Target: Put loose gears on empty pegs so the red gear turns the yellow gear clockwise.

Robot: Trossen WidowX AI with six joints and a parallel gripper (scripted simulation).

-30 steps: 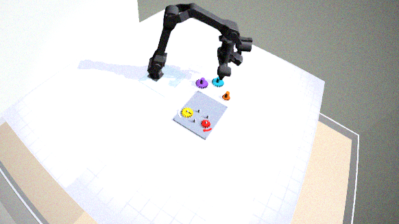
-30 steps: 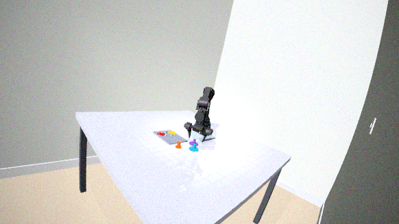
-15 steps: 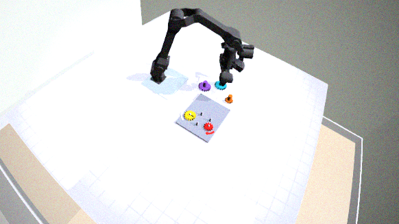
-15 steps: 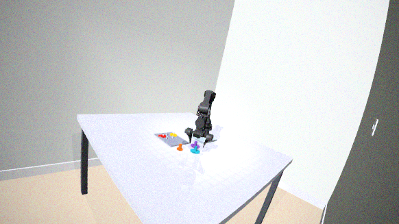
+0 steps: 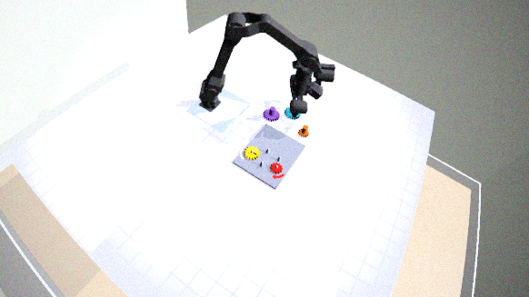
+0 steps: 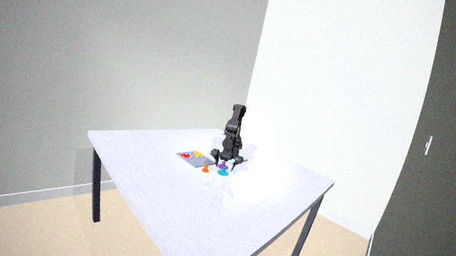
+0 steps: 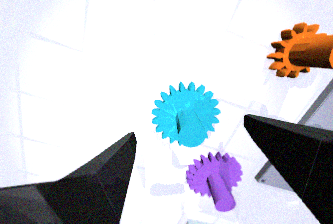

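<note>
My gripper tip is now 8 cm short of the red gear, 26 cm to the left of it and 1 cm above it. Also, from my gripper tip: purple gear 6 cm behind, 6 cm to the right, 1 cm below; orange gear 8 cm ahead, 7 cm to the right, 1 cm below; cyan gear 1 cm below.
</note>
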